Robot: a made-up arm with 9 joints. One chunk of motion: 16 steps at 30 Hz.
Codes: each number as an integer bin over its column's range. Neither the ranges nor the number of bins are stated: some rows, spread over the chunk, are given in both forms.
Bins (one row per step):
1: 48 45 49 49 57 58
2: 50 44 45 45 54 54
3: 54 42 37 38 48 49
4: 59 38 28 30 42 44
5: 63 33 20 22 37 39
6: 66 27 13 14 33 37
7: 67 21 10 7 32 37
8: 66 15 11 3 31 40
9: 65 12 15 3 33 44
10: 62 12 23 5 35 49
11: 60 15 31 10 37 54
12: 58 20 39 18 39 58
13: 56 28 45 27 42 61
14: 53 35 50 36 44 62
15: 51 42 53 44 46 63
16: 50 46 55 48 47 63
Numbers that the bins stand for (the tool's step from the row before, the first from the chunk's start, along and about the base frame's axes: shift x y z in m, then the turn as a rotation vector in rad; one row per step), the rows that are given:
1: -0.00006 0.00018 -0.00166 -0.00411 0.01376 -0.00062
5: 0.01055 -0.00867 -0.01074 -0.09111 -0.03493 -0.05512
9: 0.01196 -0.02415 -0.01230 -0.15233 -0.04467 -0.04078
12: 0.00701 -0.01825 -0.00479 -0.10400 -0.03006 -0.00062
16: 0.00135 0.00092 0.00022 -0.00733 -0.01059 0.01373
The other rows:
2: 0.00135 -0.00056 -0.00291 -0.01700 0.00645 -0.01209
3: 0.00418 -0.00203 -0.00541 -0.03956 -0.00815 -0.02643
4: 0.00772 -0.00498 -0.00823 -0.06533 -0.02276 -0.04078
6: 0.01267 -0.01309 -0.01293 -0.11689 -0.04467 -0.06086
7: 0.01337 -0.01752 -0.01387 -0.13944 -0.04710 -0.06086
8: 0.01267 -0.02194 -0.01356 -0.15233 -0.04954 -0.05225
10: 0.00984 -0.02415 -0.00980 -0.14589 -0.03980 -0.02643
11: 0.00842 -0.02194 -0.00729 -0.12978 -0.03493 -0.01209
13: 0.00560 -0.01235 -0.00291 -0.07500 -0.02276 0.00799
14: 0.00347 -0.00719 -0.00134 -0.04600 -0.01789 0.01086
15: 0.00206 -0.00203 -0.00040 -0.02022 -0.01302 0.01373

